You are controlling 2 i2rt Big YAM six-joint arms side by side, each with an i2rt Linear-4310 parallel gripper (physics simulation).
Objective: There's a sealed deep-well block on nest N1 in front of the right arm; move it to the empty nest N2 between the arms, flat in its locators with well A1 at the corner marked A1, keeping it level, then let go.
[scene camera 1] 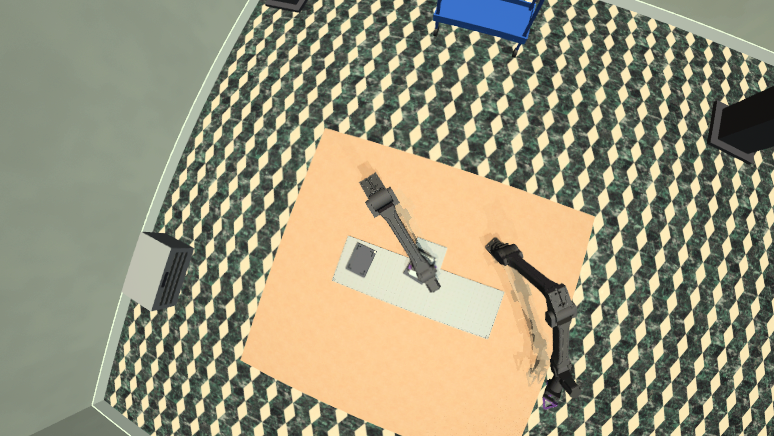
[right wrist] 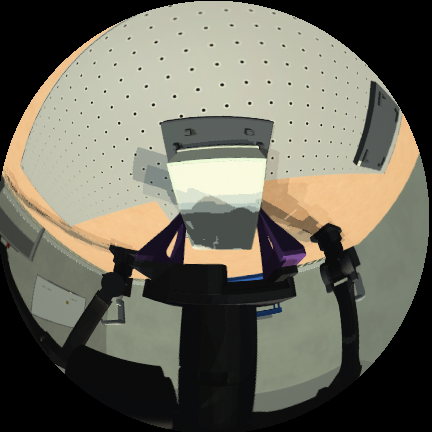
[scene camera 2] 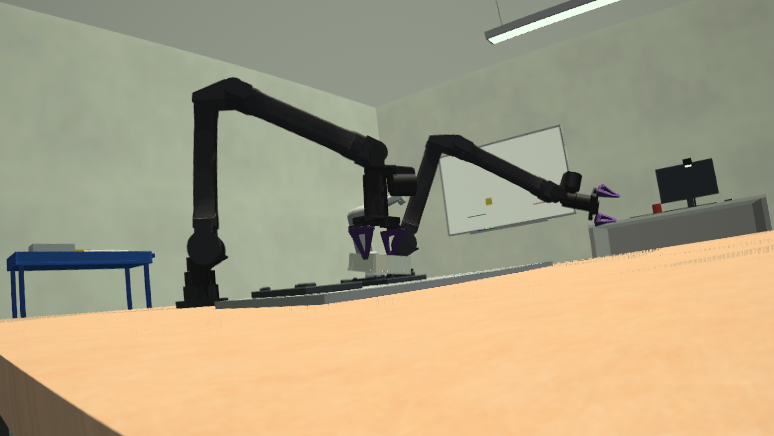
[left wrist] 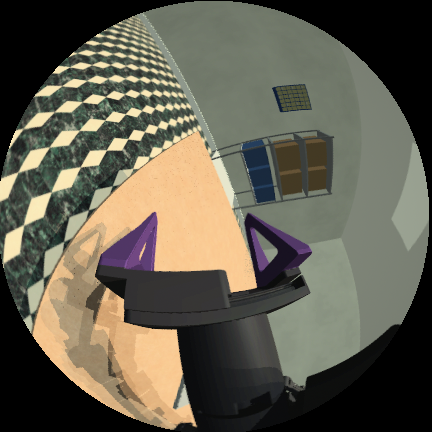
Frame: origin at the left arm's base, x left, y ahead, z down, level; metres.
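Seen in the pictures: left gripper, between the fingertips: [scene camera 1: 546, 402] [scene camera 2: 618, 208] [left wrist: 202, 216]; right gripper, between the fingertips: [right wrist: 219, 211]; left arm's base, origin of its link: [scene camera 1: 497, 249] [right wrist: 126, 252]; right arm's base, origin of its link: [right wrist: 325, 232] [scene camera 2: 202, 306].
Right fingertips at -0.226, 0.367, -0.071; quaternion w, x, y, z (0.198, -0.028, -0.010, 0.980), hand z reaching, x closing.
Note:
Pixels of each thing's top centre, then the offset from my right fingertips to it, as dx, dy, dz. Level surfaces: height alone.
- pale deep-well block, centre of its top: [right wrist: 221, 227] [scene camera 2: 377, 249] [scene camera 1: 421, 266] +0.000, +0.002, -0.024
- nest N2, centre of its top: [right wrist: 218, 184] [scene camera 2: 383, 274] [scene camera 1: 420, 266] +0.003, +0.010, +0.036
- Nest N1, centre of its top: [scene camera 2: 304, 283] [right wrist: 385, 135] [scene camera 1: 360, 260] -0.241, +0.233, +0.040
- pale perforated board, height of its surface: dz +0.058
- orange table, height of its surface: dz +0.071
The pale deep-well block [scene camera 2: 398, 264] [right wrist: 217, 180] is between the purple fingers of my right gripper [scene camera 2: 378, 255] [right wrist: 219, 211], which is shut on it. The block looks about level, low over nest N2 [scene camera 2: 417, 277] [right wrist: 217, 131], a dark plate with small raised locators. Any remaining gap is too small to judge, and the block hides part of the nest. The A1 marks cannot be read. Nest N1 [scene camera 1: 361, 259] [scene camera 2: 306, 290] [right wrist: 381, 131] is an empty dark plate on the same board. My left gripper [scene camera 1: 549, 402] [scene camera 2: 607, 204] [left wrist: 202, 216] is open and empty, far from both nests.
Both nests are on a pale perforated board [scene camera 1: 460, 304] [right wrist: 225, 65] on the orange table [scene camera 1: 335, 335] [scene camera 2: 433, 352]. In scene camera 1 the right arm covers much of N2, and the left arm reaches out past the table edge. A blue cart [scene camera 1: 482, 18] [scene camera 2: 81, 261] stands beyond the table.

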